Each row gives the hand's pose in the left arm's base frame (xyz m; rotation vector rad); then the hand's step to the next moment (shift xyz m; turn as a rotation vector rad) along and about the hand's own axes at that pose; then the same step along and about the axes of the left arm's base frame.
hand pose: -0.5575 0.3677 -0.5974 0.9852 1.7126 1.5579
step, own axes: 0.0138 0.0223 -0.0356 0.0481 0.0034 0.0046
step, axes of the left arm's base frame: -0.0345 -0.0067 0.0268 -0.0214 0.0432 0.0048
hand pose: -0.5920 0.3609 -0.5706 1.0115 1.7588 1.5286
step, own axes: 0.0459 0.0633 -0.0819 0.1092 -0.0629 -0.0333
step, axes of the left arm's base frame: -0.0822 -0.0019 0.0779 -0.0963 0.0711 -0.0516
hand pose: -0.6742 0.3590 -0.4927 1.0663 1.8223 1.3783
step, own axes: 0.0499 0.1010 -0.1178 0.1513 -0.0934 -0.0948
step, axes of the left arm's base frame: -0.0994 0.0016 0.1292 -0.1757 0.0748 -0.0642
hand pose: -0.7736 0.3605 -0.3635 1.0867 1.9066 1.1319
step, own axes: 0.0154 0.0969 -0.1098 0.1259 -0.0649 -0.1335
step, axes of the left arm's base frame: -0.0680 0.0017 0.1306 -0.1880 0.0464 -0.0196
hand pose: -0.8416 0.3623 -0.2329 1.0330 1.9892 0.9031
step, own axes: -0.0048 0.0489 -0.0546 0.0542 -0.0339 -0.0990
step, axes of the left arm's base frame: -0.0250 0.0033 0.0690 -0.1174 0.0068 0.0076
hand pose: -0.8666 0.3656 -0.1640 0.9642 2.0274 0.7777
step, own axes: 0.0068 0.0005 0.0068 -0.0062 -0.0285 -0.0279
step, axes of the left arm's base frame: 0.0028 0.0072 -0.0057 -0.0307 -0.0258 -0.0045
